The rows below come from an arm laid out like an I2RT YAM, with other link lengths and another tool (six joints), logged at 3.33 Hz.
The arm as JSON. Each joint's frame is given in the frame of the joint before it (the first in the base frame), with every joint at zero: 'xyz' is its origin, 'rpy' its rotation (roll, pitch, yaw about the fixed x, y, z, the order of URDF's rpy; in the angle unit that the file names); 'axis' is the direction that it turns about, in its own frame. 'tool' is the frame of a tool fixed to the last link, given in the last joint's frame.
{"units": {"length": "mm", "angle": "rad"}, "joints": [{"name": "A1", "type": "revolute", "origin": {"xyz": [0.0, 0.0, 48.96], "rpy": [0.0, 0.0, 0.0]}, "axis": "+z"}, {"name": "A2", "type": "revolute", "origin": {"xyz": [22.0, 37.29, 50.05], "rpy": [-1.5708, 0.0, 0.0]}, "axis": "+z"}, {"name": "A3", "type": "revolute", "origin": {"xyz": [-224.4, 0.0, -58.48], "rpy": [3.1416, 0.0, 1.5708]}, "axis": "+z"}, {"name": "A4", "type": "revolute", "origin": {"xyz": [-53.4, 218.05, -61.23], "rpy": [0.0, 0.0, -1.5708]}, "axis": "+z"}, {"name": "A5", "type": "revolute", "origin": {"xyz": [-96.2, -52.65, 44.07], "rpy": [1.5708, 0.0, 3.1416]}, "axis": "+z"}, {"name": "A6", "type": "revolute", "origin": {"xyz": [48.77, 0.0, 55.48], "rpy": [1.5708, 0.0, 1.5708]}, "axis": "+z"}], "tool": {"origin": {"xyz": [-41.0, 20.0, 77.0], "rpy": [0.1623, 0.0, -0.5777]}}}
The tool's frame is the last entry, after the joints.
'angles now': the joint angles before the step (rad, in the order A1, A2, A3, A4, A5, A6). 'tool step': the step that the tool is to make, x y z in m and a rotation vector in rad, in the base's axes. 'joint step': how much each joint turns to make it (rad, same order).
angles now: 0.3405, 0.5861, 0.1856, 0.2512, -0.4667, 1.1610
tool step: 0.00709, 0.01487, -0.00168, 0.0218, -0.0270, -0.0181
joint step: 0.0842, 0.1363, -0.0214, 0.2011, 0.1002, 0.0252
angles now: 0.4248, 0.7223, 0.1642, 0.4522, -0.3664, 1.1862
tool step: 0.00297, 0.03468, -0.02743, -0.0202, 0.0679, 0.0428
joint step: 0.1422, 0.2922, 0.0069, 0.2251, 0.0965, 0.0293
